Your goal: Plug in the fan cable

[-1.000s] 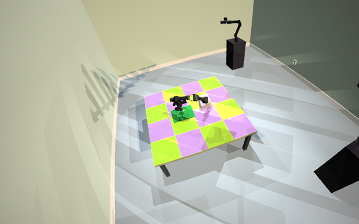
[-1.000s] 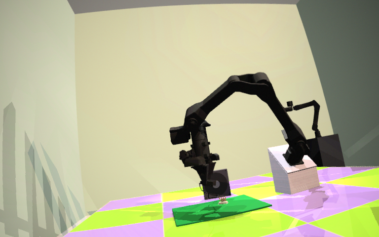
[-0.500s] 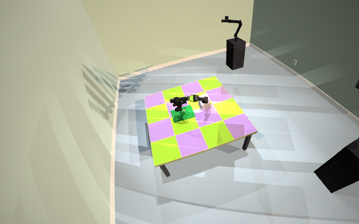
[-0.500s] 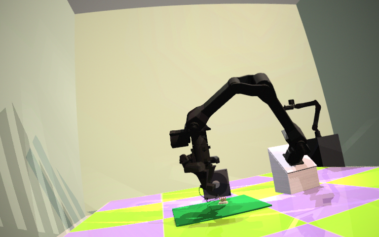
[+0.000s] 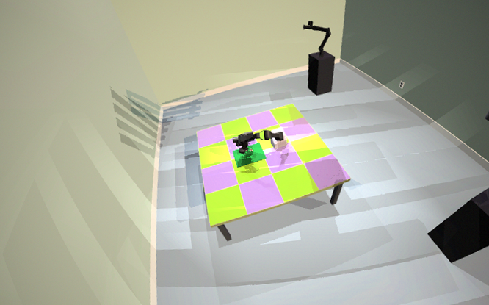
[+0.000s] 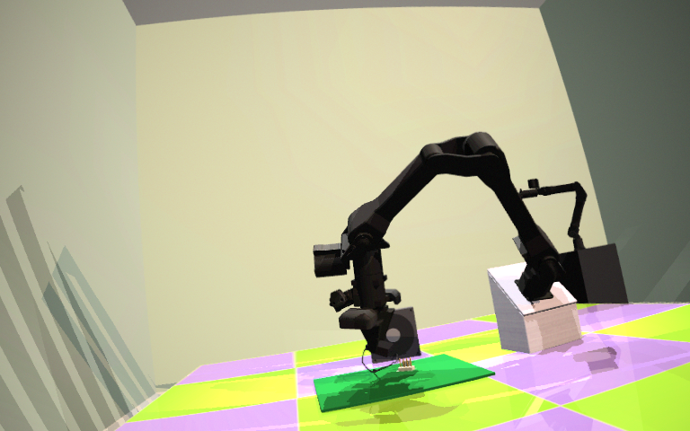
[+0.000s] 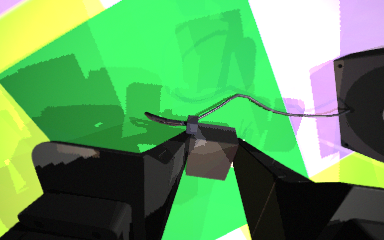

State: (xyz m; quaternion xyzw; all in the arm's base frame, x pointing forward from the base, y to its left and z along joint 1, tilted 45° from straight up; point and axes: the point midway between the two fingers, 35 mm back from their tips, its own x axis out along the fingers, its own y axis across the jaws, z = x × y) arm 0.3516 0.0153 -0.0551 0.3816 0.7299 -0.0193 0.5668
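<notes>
The green board is 7 cm below my gripper tip, 3 cm to the left of it and 2 cm behind it. From my gripper tip the other things lie so: fan 16 cm to the right, 8 cm behind; black fan plug 1 cm to the left, 1 cm behind; four-pin header 6 cm below, 6 cm behind, 2 cm to the right.
</notes>
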